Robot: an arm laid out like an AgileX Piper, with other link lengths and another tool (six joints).
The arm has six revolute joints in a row. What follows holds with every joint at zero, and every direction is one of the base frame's.
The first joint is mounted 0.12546 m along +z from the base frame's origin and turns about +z.
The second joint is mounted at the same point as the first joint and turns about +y.
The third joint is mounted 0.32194 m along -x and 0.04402 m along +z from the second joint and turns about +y.
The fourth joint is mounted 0.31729 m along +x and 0.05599 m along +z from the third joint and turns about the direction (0.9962, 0, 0.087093).
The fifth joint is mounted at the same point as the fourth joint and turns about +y.
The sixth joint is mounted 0.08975 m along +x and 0.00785 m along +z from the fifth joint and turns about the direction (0.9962, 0, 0.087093).
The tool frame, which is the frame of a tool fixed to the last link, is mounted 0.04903 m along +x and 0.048 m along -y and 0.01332 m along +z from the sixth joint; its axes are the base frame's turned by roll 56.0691, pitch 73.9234 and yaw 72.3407 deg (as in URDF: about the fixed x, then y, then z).
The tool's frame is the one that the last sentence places.
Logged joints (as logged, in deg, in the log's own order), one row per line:
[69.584, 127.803, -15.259, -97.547, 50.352, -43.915]
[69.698, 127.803, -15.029, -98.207, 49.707, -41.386]
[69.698, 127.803, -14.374, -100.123, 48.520, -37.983]
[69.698, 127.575, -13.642, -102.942, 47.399, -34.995]
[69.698, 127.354, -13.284, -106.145, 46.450, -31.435]
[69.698, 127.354, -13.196, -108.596, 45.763, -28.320]
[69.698, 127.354, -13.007, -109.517, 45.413, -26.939]
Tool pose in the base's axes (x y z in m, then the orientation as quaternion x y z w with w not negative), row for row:
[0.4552, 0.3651, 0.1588, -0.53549, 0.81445, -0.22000, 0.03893]
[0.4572, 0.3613, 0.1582, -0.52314, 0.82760, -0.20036, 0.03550]
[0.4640, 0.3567, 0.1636, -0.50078, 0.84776, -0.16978, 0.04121]
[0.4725, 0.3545, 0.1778, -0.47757, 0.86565, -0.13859, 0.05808]
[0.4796, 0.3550, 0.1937, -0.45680, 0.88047, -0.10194, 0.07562]
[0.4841, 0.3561, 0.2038, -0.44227, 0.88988, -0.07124, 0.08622]
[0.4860, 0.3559, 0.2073, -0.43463, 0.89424, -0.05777, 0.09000]
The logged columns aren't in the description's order. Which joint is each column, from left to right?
Columns, left to right: joint 5, joint 2, joint 6, joint 3, joint 1, joint 4.
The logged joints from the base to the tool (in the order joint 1, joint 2, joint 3, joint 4, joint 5, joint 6), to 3 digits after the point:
[50.352, 127.803, -97.547, -43.915, 69.584, -15.259]
[49.707, 127.803, -98.207, -41.386, 69.698, -15.029]
[48.520, 127.803, -100.123, -37.983, 69.698, -14.374]
[47.399, 127.575, -102.942, -34.995, 69.698, -13.642]
[46.450, 127.354, -106.145, -31.435, 69.698, -13.284]
[45.763, 127.354, -108.596, -28.320, 69.698, -13.196]
[45.413, 127.354, -109.517, -26.939, 69.698, -13.007]

